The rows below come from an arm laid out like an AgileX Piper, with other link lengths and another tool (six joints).
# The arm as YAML. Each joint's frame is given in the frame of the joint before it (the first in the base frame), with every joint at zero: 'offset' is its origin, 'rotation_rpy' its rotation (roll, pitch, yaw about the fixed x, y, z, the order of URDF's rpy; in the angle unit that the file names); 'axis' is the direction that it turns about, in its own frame. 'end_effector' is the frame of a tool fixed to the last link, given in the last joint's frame.
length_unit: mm
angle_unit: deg
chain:
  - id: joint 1
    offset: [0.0, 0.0, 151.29]
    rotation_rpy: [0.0, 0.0, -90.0]
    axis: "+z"
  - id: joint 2
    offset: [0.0, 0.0, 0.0]
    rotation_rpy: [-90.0, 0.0, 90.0]
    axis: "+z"
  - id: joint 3
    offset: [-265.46, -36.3, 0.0]
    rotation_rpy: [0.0, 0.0, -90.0]
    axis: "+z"
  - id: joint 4
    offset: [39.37, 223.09, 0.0]
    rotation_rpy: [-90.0, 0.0, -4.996]
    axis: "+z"
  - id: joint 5
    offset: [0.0, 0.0, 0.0]
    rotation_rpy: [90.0, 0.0, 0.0]
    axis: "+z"
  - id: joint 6
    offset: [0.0, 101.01, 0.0]
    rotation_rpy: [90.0, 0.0, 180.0]
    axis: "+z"
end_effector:
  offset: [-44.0, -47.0, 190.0]
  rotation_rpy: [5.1, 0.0, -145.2]
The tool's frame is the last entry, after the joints.
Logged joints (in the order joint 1, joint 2, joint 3, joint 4, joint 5, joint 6), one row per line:
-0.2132 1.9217 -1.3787 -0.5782 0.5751 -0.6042
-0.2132 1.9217 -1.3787 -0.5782 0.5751 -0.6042
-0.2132 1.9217 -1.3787 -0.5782 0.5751 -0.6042
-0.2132 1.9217 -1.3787 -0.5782 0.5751 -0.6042
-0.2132 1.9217 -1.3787 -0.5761 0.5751 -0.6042
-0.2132 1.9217 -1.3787 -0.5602 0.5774 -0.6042
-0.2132 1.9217 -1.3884 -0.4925 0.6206 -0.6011
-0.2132 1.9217 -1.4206 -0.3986 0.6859 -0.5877
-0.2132 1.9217 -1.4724 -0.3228 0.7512 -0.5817
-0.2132 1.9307 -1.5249 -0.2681 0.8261 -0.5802
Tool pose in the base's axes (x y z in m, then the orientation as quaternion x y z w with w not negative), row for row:
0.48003 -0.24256 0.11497 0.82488 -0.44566 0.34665 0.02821
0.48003 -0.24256 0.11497 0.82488 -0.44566 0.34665 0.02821
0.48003 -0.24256 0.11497 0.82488 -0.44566 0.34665 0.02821
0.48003 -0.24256 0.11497 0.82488 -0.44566 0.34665 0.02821
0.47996 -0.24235 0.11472 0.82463 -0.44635 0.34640 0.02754
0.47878 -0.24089 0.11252 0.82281 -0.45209 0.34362 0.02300
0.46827 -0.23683 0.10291 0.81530 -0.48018 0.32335 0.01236
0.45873 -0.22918 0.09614 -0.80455 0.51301 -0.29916 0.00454
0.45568 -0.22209 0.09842 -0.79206 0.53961 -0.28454 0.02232
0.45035 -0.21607 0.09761 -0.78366 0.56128 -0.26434 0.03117
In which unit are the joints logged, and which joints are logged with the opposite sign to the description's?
The joints are logged in radians. Opposite sign: joint 6.
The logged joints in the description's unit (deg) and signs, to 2 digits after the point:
-12.22 110.11 -78.99 -33.13 32.95 34.62
-12.22 110.11 -78.99 -33.13 32.95 34.62
-12.22 110.11 -78.99 -33.13 32.95 34.62
-12.22 110.11 -78.99 -33.13 32.95 34.62
-12.22 110.11 -78.99 -33.01 32.95 34.62
-12.22 110.11 -78.99 -32.10 33.08 34.62
-12.22 110.11 -79.55 -28.22 35.56 34.44
-12.22 110.11 -81.39 -22.84 39.30 33.67
-12.22 110.11 -84.36 -18.50 43.04 33.33
-12.22 110.62 -87.37 -15.36 47.33 33.24

